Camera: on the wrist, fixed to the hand. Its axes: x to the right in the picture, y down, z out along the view.
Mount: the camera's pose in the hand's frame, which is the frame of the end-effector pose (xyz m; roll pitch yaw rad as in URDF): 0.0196 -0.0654 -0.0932 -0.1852 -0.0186 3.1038
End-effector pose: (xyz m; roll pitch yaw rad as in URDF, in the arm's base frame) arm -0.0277 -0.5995 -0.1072 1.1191 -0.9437 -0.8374
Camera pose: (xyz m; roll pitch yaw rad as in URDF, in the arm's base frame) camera 0.0750 -0.6309 -0.1497 -1.3043 0.9016 2.3046
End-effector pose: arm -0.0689 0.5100 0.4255 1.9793 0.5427 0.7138
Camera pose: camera -0.1382 0.5975 0.3957 -2.1850 -0.5697 -2.3897
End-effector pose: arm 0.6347 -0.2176 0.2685 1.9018 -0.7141 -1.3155
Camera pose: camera 0.7495 -0.2243 0.2575 -2.0625 0.6840 1.8646
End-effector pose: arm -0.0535 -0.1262 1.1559 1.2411 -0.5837 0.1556
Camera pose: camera 0.0024 -0.0496 1.0899 -1.4233 0.5419 -2.9797
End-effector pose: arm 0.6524 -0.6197 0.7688 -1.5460 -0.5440 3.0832
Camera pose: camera 0.6738 -0.5260 0.8329 1.3480 0.5812 -0.0818
